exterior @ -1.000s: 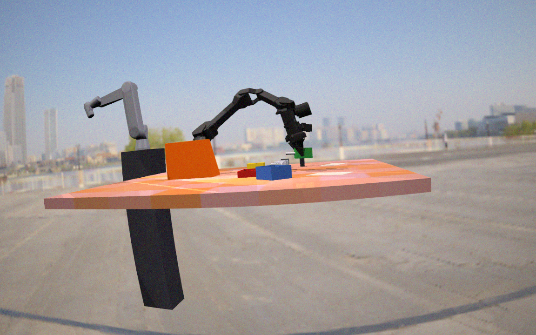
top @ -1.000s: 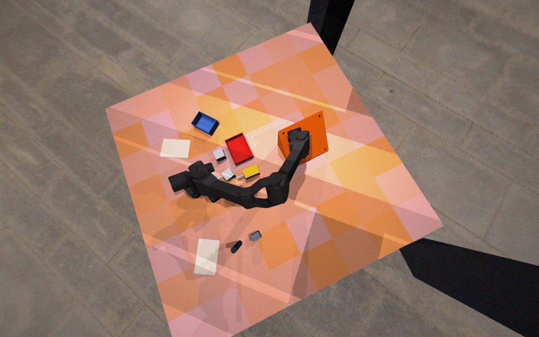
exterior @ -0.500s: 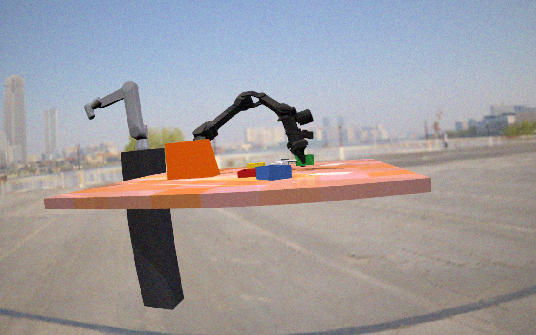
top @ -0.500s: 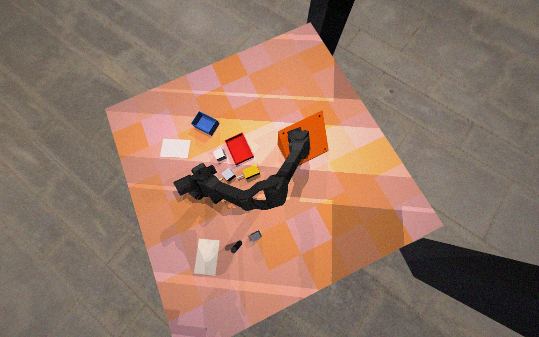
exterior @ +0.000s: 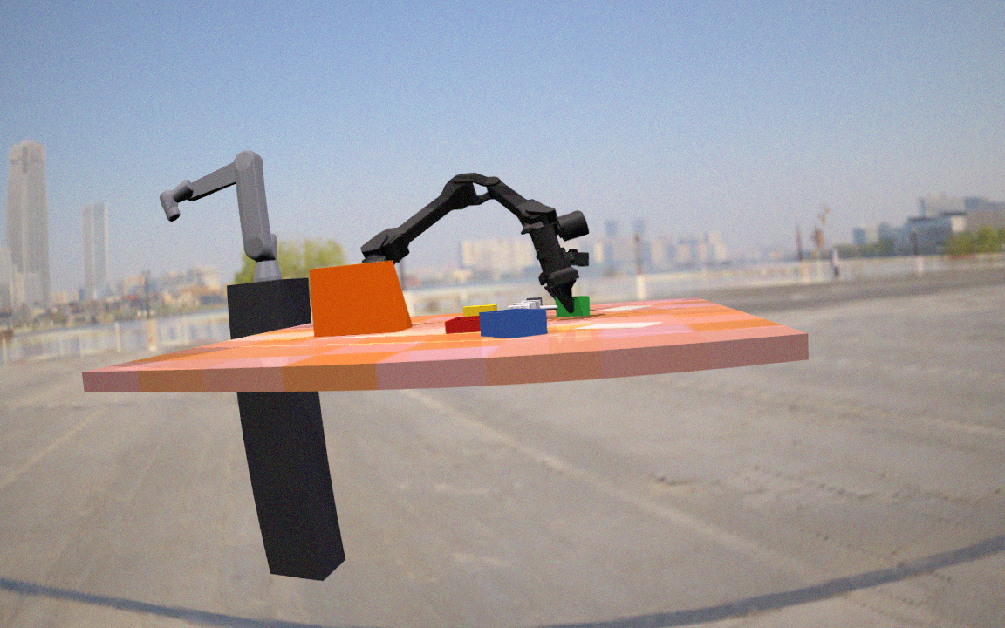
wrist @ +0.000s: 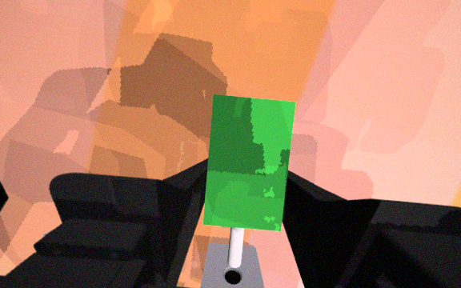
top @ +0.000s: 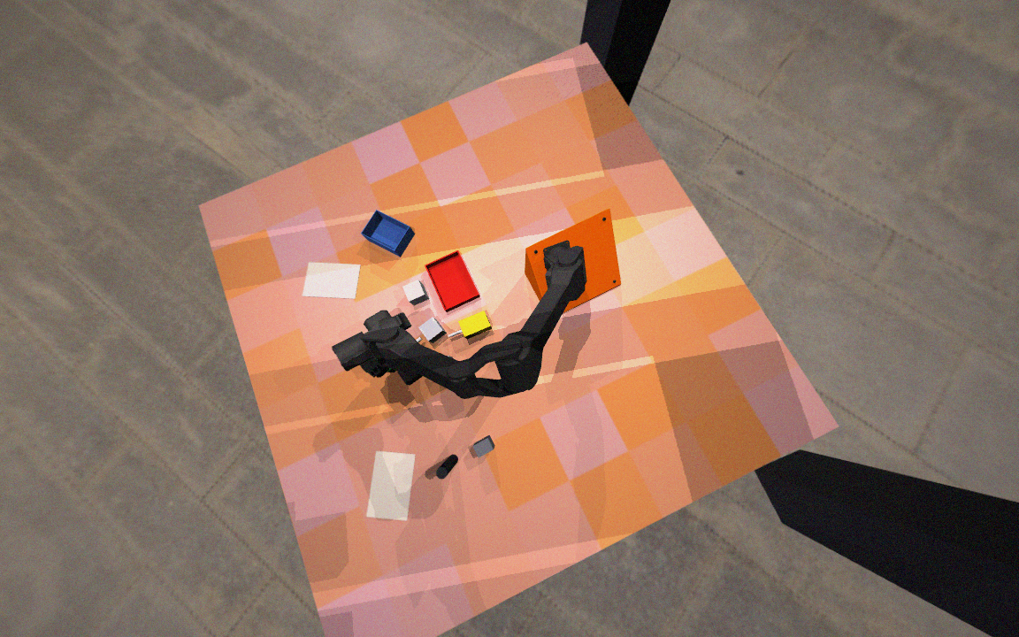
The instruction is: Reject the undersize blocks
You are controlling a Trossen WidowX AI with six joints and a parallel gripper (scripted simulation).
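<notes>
The yellow gauge is 18 cm behind my gripper tip and 1 cm above it. From my gripper tip the other things lie so: green GO gauge 2 cm behind, 1 cm to the right, 1 cm above; red reject tray 19 cm behind, 14 cm to the right, 1 cm below; small dark cube 12 cm behind, 29 cm to the left, 1 cm above.
</notes>
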